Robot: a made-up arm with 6 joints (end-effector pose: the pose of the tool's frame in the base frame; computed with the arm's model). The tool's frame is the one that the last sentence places.
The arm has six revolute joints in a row. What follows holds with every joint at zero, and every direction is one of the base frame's.
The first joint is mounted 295 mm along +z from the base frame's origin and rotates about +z.
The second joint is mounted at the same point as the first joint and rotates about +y.
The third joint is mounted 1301 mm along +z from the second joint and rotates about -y.
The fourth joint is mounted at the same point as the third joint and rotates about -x.
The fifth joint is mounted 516 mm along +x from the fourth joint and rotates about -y.
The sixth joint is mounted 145 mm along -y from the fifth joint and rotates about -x.
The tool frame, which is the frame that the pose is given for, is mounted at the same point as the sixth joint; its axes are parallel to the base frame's.
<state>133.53 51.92 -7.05 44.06 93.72 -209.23</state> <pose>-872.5 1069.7 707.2 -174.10 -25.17 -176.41</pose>
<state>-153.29 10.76 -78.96 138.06 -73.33 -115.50</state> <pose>-257.3 -250.2 1057.6 -64.30 16.46 164.83</pose>
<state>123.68 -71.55 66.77 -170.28 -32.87 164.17</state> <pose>770.2 -1413.4 1068.1 -171.51 -9.15 -61.65</pose>
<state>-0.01 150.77 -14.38 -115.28 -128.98 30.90</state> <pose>102.9 61.9 -845.9 -148.60 9.19 45.39</pose>
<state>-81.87 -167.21 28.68 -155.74 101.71 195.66</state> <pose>17.6 811.3 -1057.7 87.19 -66.09 -178.84</pose>
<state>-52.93 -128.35 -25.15 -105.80 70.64 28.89</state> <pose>-572.7 823.5 22.0 164.86 -22.42 -132.06</pose>
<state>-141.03 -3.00 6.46 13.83 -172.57 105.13</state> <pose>-426.9 -164.2 1713.2 89.12 16.67 40.82</pose>
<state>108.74 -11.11 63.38 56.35 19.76 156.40</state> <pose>149.7 -191.1 2101.1 73.67 -73.12 -175.45</pose>
